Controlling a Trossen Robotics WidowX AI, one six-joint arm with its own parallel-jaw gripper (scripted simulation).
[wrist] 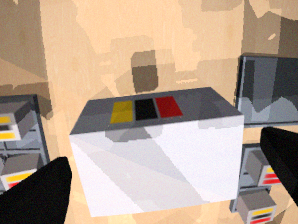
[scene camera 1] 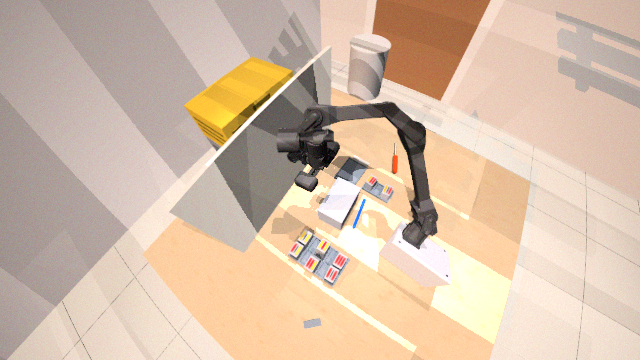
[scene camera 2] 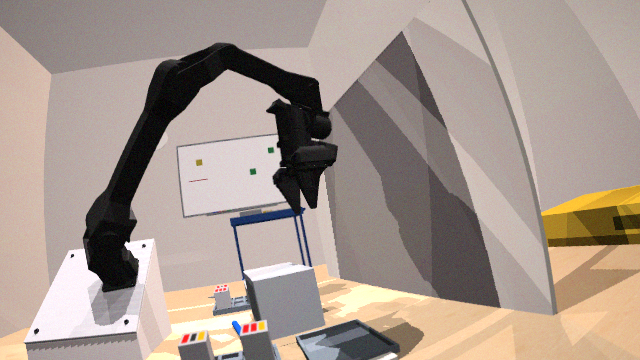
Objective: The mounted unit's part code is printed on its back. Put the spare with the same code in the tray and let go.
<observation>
my gripper: wrist 167, 152; scene camera 1 319, 177; scene camera 2 305, 211
same spot on mounted unit: [wrist: 167, 150] = [scene camera 2: 286, 267]
same spot on tall grey panel: [scene camera 2: 431, 193] = [scene camera 1: 311, 130]
</observation>
